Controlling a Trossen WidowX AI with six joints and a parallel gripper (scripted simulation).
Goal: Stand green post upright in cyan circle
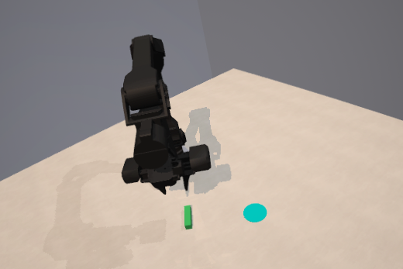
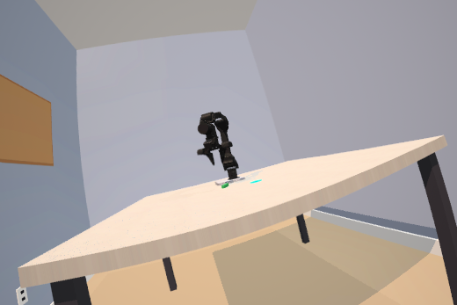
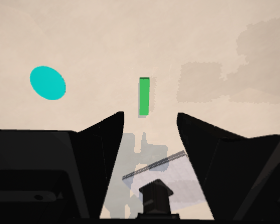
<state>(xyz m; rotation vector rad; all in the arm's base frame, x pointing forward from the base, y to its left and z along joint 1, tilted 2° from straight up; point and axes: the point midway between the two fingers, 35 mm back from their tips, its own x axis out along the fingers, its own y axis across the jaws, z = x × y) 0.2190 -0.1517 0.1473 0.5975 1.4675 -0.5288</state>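
The green post lies 120 mm below my gripper tip, 10 mm to the left of it and 10 mm behind it. From my gripper tip the other things lie so: cyan circle: 130 mm to the left, 130 mm below, 110 mm ahead.
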